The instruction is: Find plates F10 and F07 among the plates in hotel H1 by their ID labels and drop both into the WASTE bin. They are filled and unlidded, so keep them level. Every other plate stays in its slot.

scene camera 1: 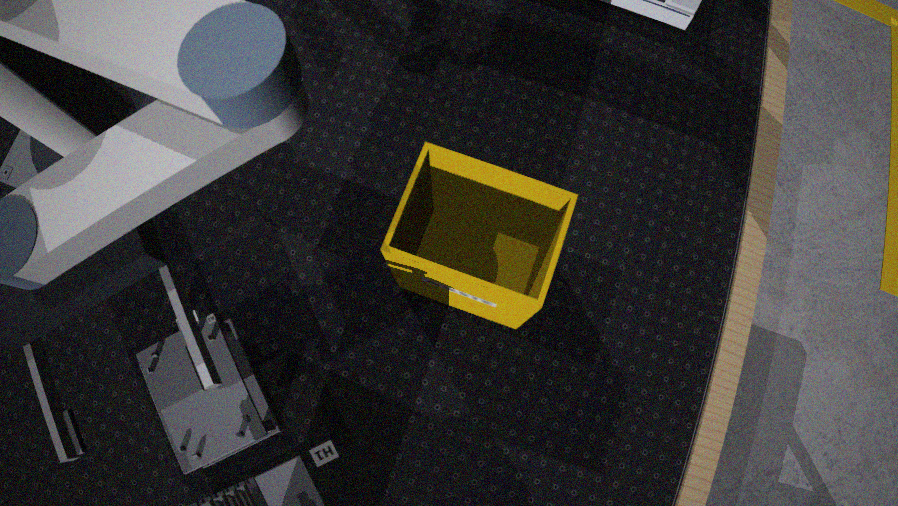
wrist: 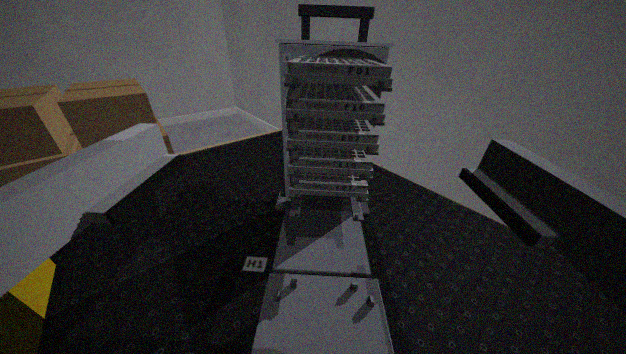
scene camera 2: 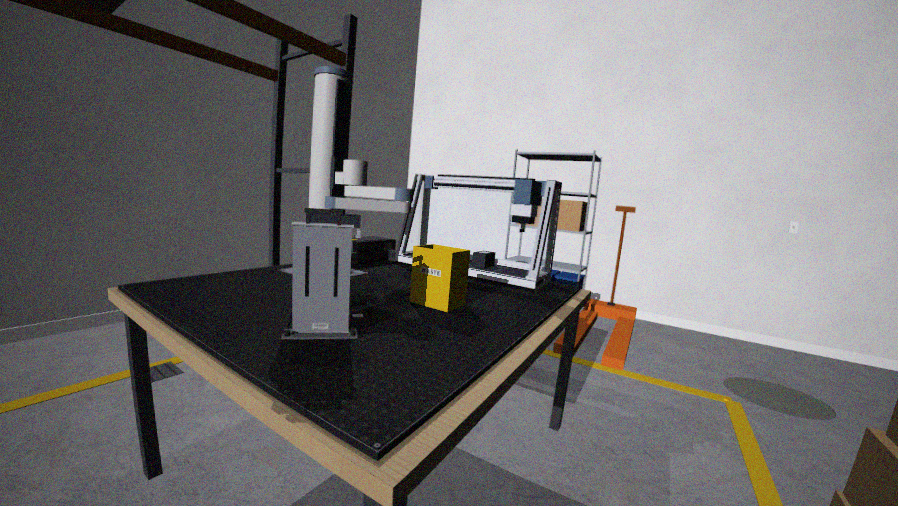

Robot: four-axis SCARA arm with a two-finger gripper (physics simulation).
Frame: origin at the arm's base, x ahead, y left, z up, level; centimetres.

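Where they show: gripper, fingertip midpoint: (scene camera 1: 139,424) (wrist: 321,150); arm's base, origin of the base link: (scene camera 1: 99,125).
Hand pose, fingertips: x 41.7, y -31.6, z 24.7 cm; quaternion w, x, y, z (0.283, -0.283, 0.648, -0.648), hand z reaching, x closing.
Each offset is from my fingertips to the centre of the thing. "spot": to the spot under its first point.
Hotel H1 {dz -7.4, dx +13.3, dy -14.0 cm} (scene camera 2: 321,276) (wrist: 285,150) stands upright with several plates stacked in its slots. In the wrist view the top plate {spot: dz +2.8, dx +4.2, dy -8.8 cm} (wrist: 370,71) reads F01. The plate below it {spot: dz +0.0, dx +3.8, dy -9.2 cm} (wrist: 370,107) has a faint label that looks like F10. The lower labels are too blurred to read, so I cannot tell which is F07. My gripper (scene camera 1: 141,421) (wrist: 321,150) is open and empty, its fingers wide apart, facing the hotel's plate side from a distance. The yellow WASTE bin {dz -13.4, dx +22.9, dy +29.0 cm} (scene camera 1: 477,311) (scene camera 2: 453,279) (wrist: 37,287) stands beside the hotel; no plate shows inside it.
A grey pegged plate stand (scene camera 1: 213,414) (wrist: 325,325) lies in front of the hotel, under the gripper. The H1 tag {dz -23.4, dx +13.0, dy -0.2 cm} (scene camera 1: 324,452) (wrist: 254,264) lies beside it. A gantry machine (scene camera 2: 549,232) stands behind the bin. The wooden table edge (scene camera 1: 735,314) runs along the far side of the bin.
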